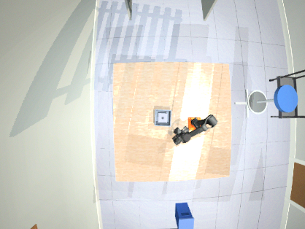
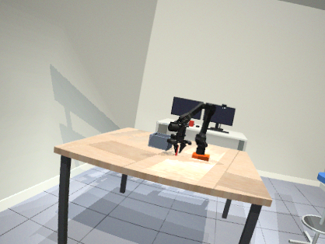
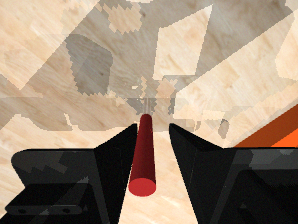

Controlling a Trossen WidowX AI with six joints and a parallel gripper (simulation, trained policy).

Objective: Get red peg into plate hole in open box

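Now: gripper tip 20 cm to the left of the pale plate, 13 cm short of it and 3 cm below it. From my gripper tip the other things lie so: dark box 20 cm to the right, 13 cm ahead, 1 cm above; then red peg 2 cm above.
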